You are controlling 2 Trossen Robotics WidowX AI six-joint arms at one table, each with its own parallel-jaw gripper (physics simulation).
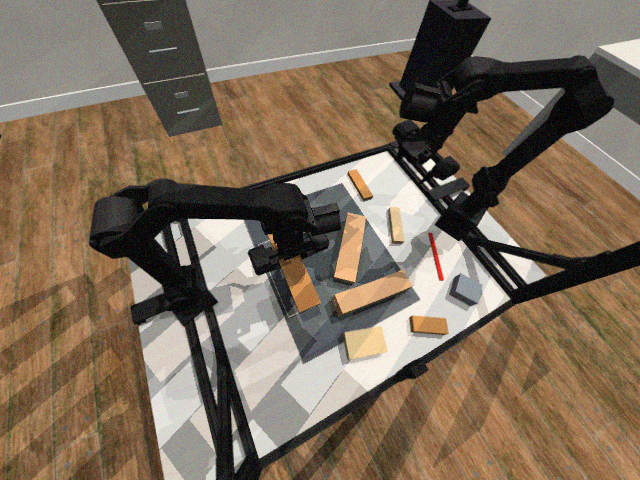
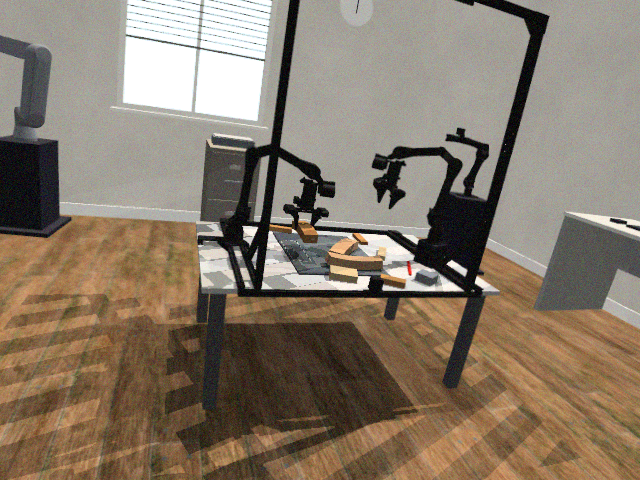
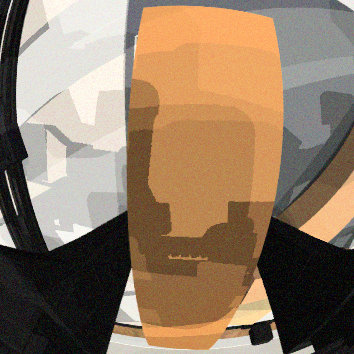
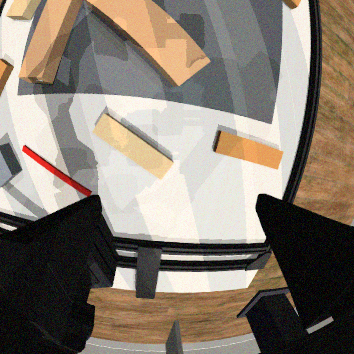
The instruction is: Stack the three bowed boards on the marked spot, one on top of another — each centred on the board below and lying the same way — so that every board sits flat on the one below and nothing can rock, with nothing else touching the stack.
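Places are measured from the left arm's base along level axes (x back, y right, z up), in metres.
Pixels of known places: left gripper, fingertip midpoint: (image 1: 290,262) (image 3: 194,215); right gripper, fingertip midpoint: (image 1: 409,172) (image 2: 383,206) (image 4: 180,202); left arm's base at its link origin: (image 1: 189,299) (image 2: 233,240); right arm's base at its link origin: (image 1: 469,207) (image 2: 433,242).
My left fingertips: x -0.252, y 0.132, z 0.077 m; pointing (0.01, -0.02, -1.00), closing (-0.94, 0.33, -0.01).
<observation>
Ahead of a thing's pixels: the offset from my left fingertips to its top centre. "*": to the spot under its first point. Level surfaces: height alone.
My left gripper (image 1: 289,253) (image 2: 305,223) (image 3: 194,215) is shut on an orange bowed board @(dx +0.007, dy +0.020, dz +0.031 m) (image 1: 299,284) (image 2: 306,232) (image 3: 200,165), holding it over the left side of the dark mat; it looks a little above the mat. The marked spot, a thin pale outline @(* dx +0.069, dy +0.033, dz -0.098 m) (image 1: 280,298), partly shows beneath it; the arm and board hide the rest. Two paler bowed boards lie on the mat: one @(dx -0.194, dy +0.066, dz -0.049 m) (image 1: 350,248) (image 2: 343,248) (image 4: 155,40) at its middle, the other @(dx -0.127, dy +0.209, dz -0.049 m) (image 1: 372,293) (image 2: 356,260) (image 4: 50,45) nearer the front, close to its end. My right gripper (image 1: 430,164) (image 2: 386,201) (image 4: 180,202) is open and empty, high at the right.
Around the mat @(dz -0.098 m) (image 1: 315,341) lie a pale block @(dx -0.013, dy +0.282, dz -0.068 m) (image 1: 365,343), two small orange blocks @(dx -0.182, dy +0.386, dz -0.080 m) (image 1: 429,324) @(dx -0.439, dy -0.092, dz -0.088 m) (image 1: 360,184), a narrow pale block @(dx -0.393, dy +0.115, dz -0.084 m) (image 1: 395,225), a red stick @(dx -0.402, dy +0.283, dz -0.098 m) (image 1: 436,256) and a grey block @(dx -0.358, dy +0.413, dz -0.068 m) (image 1: 465,289). Another orange piece @(dx -0.067, dy -0.290, dz -0.077 m) (image 2: 280,228) lies behind the left gripper. A black frame edges the table.
</observation>
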